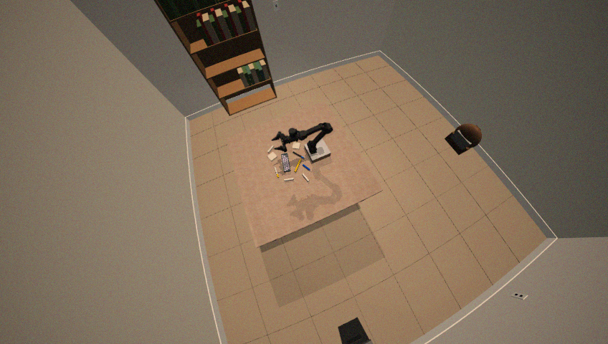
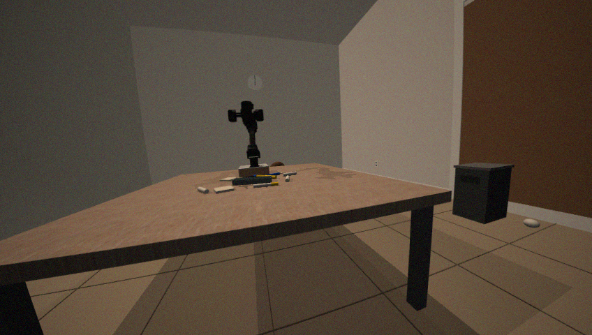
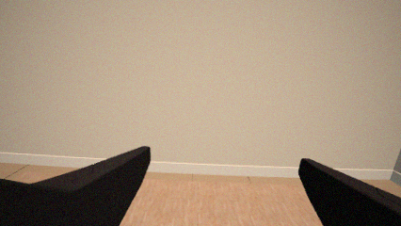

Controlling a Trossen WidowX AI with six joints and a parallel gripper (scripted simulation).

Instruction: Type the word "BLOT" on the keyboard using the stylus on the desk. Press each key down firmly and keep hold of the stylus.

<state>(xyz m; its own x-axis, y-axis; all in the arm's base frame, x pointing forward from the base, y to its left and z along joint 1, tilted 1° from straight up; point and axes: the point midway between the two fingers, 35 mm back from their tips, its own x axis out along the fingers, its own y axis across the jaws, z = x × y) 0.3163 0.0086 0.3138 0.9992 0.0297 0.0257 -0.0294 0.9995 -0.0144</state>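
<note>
The blue stylus lies 25 cm behind my gripper tip, 15 cm to the left of it and 37 cm below it. Round my gripper tip: yellow pen 16 cm behind, 8 cm to the left, 36 cm below; cream pad 7 cm ahead, 12 cm to the right, 37 cm below.
</note>
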